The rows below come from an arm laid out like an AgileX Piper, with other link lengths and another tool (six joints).
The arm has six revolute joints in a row. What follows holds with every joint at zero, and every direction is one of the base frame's.
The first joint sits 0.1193 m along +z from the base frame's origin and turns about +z.
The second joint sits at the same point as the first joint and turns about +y.
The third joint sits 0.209 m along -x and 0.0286 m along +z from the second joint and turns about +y.
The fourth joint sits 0.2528 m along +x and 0.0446 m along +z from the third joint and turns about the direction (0.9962, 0, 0.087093).
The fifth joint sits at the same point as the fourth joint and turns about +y.
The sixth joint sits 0.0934 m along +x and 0.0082 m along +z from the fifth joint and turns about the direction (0.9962, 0, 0.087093).
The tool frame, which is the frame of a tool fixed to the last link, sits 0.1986 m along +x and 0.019 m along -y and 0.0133 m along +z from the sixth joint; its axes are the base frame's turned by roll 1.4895, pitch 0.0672 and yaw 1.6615 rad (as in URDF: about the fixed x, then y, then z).
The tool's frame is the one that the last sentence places.
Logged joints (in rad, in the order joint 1, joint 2, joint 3, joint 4, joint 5, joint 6), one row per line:
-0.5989 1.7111 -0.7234 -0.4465 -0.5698 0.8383
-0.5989 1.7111 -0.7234 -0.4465 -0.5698 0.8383
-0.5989 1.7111 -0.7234 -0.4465 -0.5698 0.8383
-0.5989 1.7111 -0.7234 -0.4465 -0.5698 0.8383
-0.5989 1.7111 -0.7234 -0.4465 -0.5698 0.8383
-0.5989 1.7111 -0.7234 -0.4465 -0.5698 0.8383
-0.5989 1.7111 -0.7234 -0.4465 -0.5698 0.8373
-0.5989 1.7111 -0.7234 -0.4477 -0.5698 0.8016
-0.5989 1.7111 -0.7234 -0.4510 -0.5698 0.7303
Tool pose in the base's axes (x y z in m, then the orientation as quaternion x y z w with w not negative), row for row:
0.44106 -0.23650 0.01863 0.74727 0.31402 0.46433 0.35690
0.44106 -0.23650 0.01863 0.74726 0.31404 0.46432 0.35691
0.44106 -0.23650 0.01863 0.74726 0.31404 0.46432 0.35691
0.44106 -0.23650 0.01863 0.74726 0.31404 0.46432 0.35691
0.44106 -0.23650 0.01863 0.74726 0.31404 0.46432 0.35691
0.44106 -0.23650 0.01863 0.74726 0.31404 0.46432 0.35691
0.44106 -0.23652 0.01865 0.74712 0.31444 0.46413 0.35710
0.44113 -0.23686 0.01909 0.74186 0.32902 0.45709 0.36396
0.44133 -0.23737 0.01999 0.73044 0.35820 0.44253 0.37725
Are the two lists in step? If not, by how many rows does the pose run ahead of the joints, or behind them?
They are in step.
